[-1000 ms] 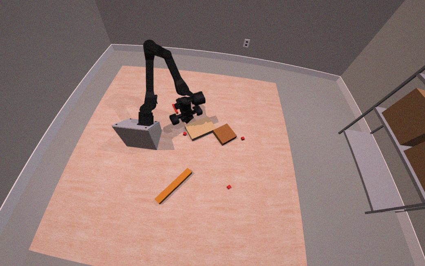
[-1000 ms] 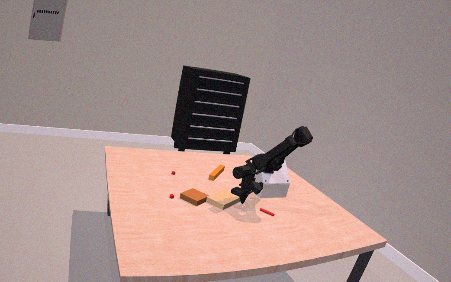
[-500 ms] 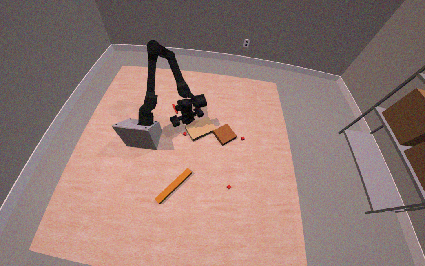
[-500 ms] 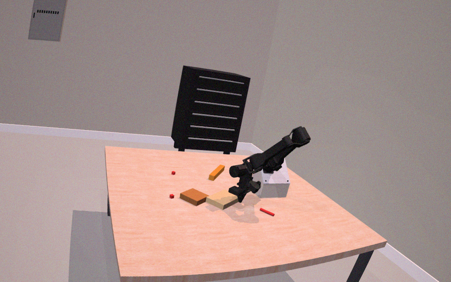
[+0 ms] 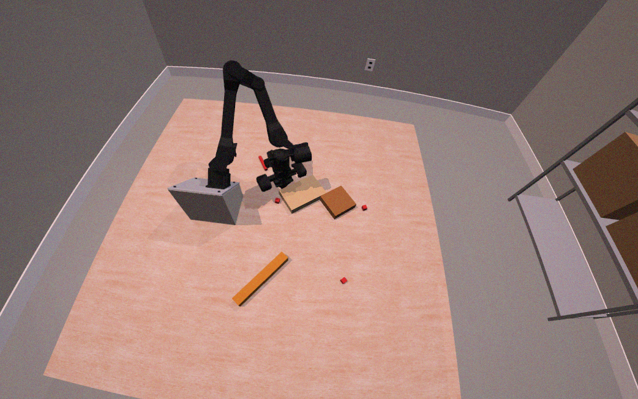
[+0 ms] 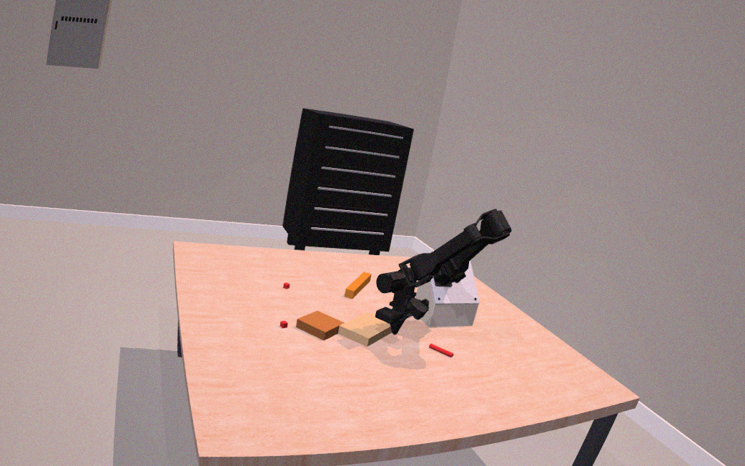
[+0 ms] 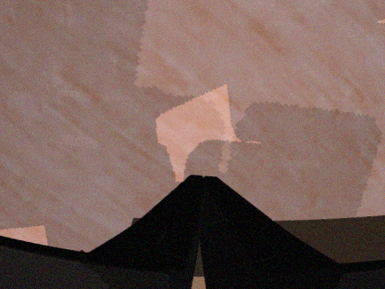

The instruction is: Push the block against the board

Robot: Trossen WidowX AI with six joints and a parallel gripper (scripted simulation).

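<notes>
Right now my gripper tip is 90 mm short of the light tan board, 20 mm to the left of it and 10 mm below it. Also, from my gripper tip: long orange bar 10 mm behind, 370 mm to the right, 10 mm above; then red stick 110 mm behind, 120 mm to the left; then brown square block 230 mm ahead, 40 mm to the right, 10 mm above.
</notes>
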